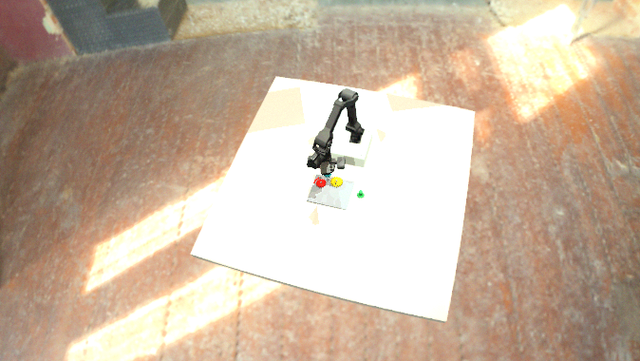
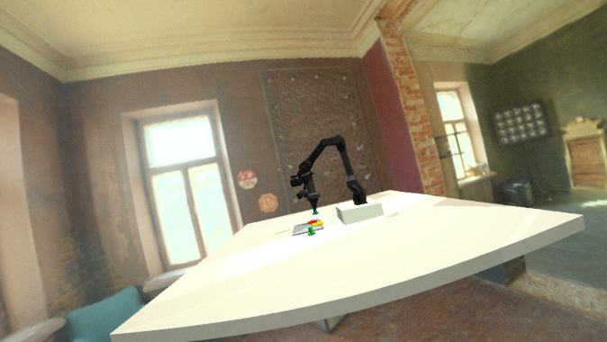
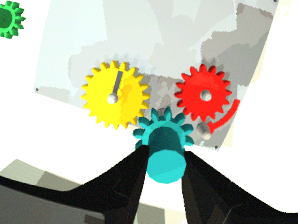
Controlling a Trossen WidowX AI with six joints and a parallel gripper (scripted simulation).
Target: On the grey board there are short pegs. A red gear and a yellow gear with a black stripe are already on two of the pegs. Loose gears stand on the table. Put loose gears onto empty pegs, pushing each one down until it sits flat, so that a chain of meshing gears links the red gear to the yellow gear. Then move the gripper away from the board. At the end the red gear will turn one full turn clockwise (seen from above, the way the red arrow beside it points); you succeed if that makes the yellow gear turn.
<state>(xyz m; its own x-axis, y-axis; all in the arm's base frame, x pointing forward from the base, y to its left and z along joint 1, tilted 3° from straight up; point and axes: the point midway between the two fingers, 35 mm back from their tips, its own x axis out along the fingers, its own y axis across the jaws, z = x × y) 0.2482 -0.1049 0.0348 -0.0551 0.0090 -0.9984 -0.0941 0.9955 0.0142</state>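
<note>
Now: the red gear 70 mm below my gripper tip, 30 mm to the right of it and 30 mm ahead of it. Also, from my gripper tip: red arrow: 80 mm below, 60 mm to the right, 10 mm ahead; then teal gear: 10 mm below; then green gear: 180 mm to the left, 70 mm below, 60 mm ahead.
</note>
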